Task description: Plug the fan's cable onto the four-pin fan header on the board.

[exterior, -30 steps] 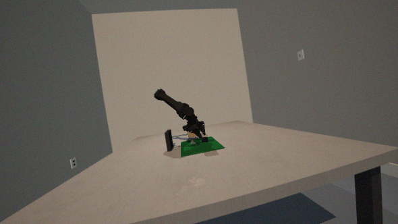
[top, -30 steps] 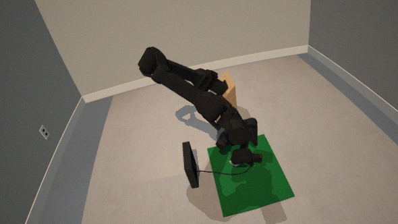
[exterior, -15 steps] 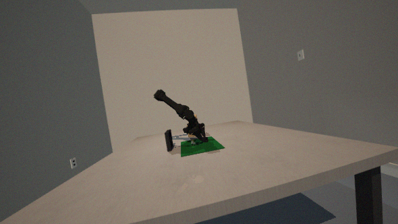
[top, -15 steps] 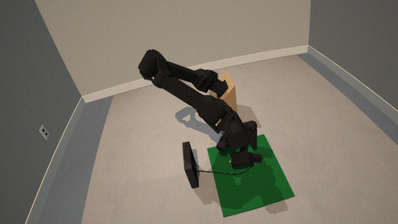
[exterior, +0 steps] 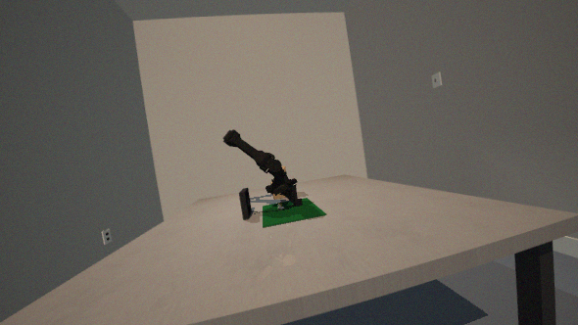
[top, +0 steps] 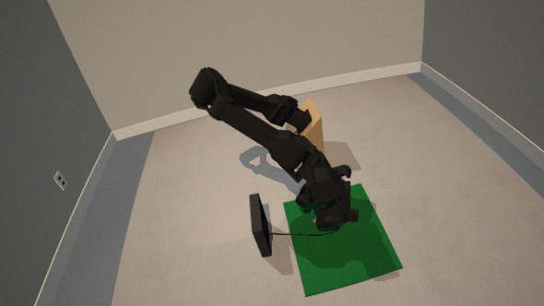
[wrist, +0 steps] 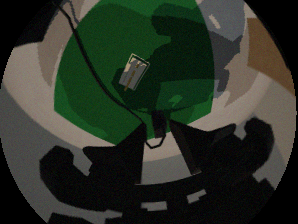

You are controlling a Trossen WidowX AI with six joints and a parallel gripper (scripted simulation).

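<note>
My gripper tip is 10 mm to the right of the black plug. Round my gripper tip: green board: 40 mm ahead, 40 mm to the right, 40 mm below; then black fan: 220 mm to the right, 30 mm above; then four-pin fan header: 10 mm behind, 70 mm to the right, 20 mm below.
</note>
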